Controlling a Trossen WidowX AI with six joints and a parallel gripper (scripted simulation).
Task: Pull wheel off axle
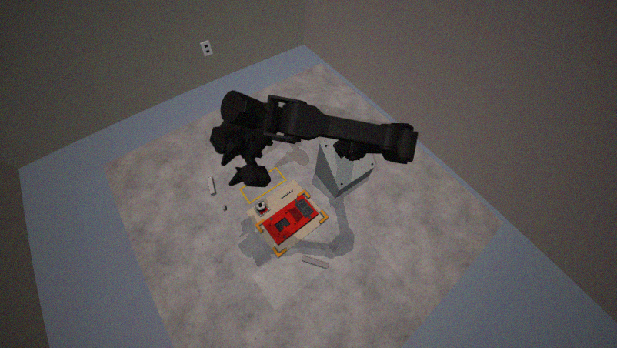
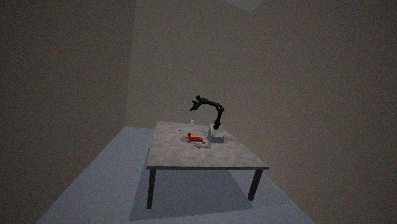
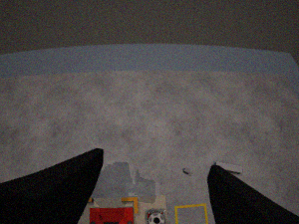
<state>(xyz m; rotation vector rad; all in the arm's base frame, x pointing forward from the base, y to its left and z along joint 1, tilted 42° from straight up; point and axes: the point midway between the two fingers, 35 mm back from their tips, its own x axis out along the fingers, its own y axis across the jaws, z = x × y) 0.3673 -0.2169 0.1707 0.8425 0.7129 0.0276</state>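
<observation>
My gripper tip is now 36 cm above the wheel, 6 cm past it and 2 cm to the left of it.
</observation>
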